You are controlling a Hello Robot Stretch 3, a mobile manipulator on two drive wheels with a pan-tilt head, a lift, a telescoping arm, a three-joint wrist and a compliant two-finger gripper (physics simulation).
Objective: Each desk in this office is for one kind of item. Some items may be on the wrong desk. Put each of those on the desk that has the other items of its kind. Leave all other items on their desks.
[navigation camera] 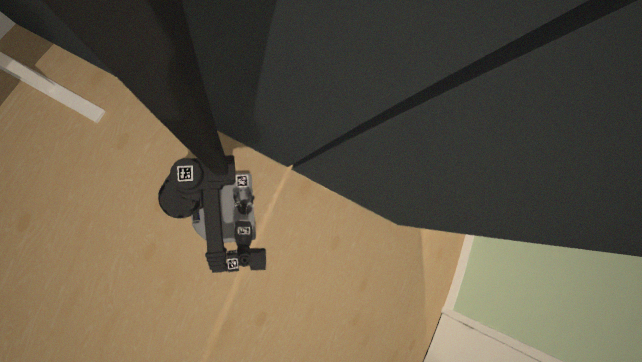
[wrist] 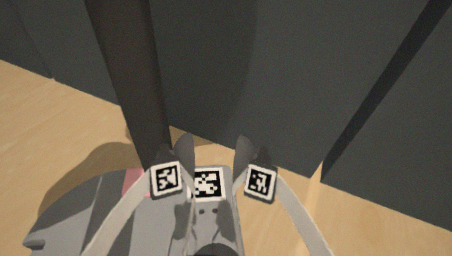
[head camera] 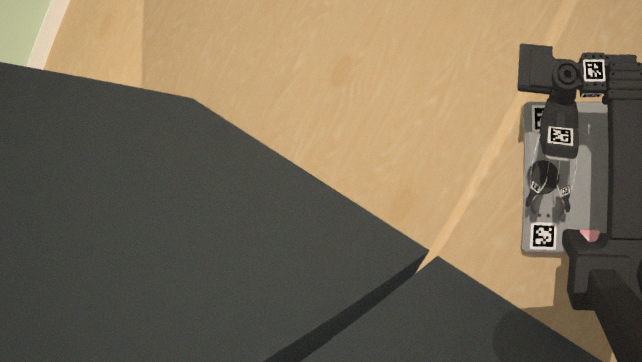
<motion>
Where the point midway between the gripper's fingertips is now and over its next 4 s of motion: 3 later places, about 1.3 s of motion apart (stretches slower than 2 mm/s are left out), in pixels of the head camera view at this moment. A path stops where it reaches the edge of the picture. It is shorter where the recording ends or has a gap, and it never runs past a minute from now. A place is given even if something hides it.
The gripper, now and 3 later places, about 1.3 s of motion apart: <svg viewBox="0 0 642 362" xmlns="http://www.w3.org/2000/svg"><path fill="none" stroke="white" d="M546 213L525 204L513 179L511 134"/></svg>
</motion>
